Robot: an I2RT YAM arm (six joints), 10 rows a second.
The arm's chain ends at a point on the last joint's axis. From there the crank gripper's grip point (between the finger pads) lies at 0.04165 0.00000 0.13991 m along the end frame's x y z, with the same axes.
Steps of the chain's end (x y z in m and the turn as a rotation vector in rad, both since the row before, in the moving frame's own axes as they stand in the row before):
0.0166 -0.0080 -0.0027 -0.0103 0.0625 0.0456
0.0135 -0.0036 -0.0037 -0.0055 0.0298 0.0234
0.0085 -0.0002 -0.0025 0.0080 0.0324 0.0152
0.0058 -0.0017 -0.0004 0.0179 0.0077 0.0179
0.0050 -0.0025 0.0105 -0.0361 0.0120 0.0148
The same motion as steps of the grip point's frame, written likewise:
0.0252 -0.0045 -0.0056 -0.0103 0.0625 0.0456
0.0176 -0.0018 -0.0050 -0.0055 0.0298 0.0234
0.0130 -0.0006 -0.0039 0.0080 0.0324 0.0152
0.0069 -0.0034 -0.0007 0.0179 0.0077 0.0179
0.0066 0.0032 0.0099 -0.0361 0.0120 0.0148

